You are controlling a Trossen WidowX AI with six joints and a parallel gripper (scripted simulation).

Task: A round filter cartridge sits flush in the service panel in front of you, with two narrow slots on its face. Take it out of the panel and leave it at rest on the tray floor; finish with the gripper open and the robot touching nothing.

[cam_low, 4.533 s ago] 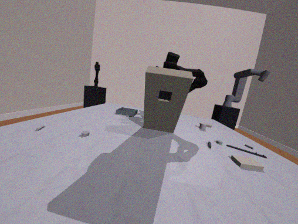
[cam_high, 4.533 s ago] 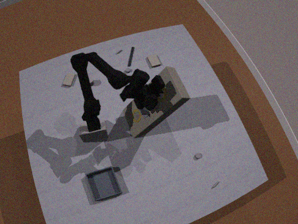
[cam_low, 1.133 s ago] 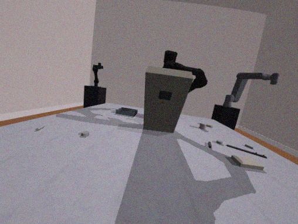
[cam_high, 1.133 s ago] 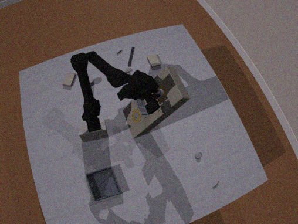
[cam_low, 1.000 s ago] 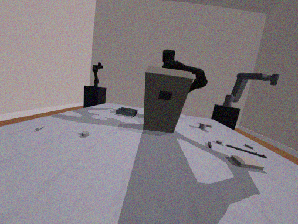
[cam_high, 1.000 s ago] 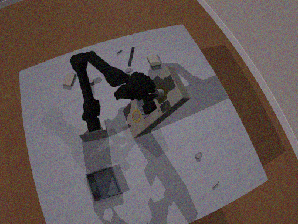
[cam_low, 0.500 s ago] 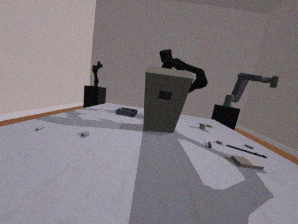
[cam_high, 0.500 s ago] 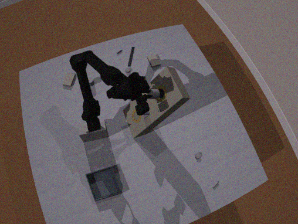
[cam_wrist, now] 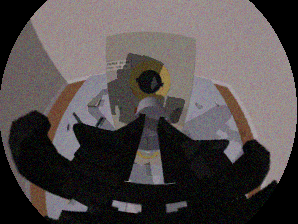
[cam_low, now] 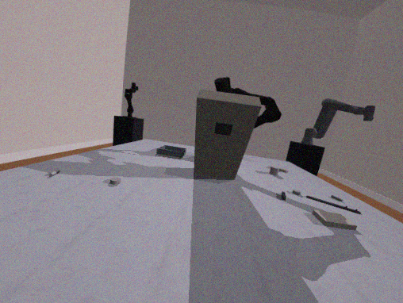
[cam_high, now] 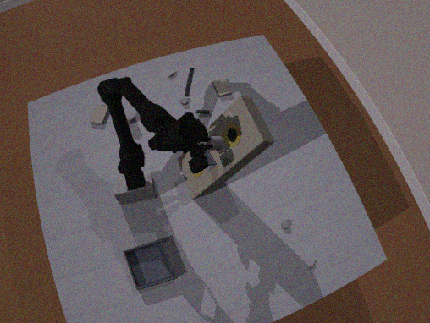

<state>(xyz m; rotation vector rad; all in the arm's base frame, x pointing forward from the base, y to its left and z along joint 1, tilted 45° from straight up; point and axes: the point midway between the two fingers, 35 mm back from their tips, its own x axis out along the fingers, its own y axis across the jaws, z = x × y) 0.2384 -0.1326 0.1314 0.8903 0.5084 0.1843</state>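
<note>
My gripper tip is now 10 mm short of the round filter cartridge and 10 mm above it. Also, from my gripper tip: tan service panel (40 mm ahead, 80 mm below); then dark square tray (330 mm behind, 280 mm to the right, 220 mm below).
</note>
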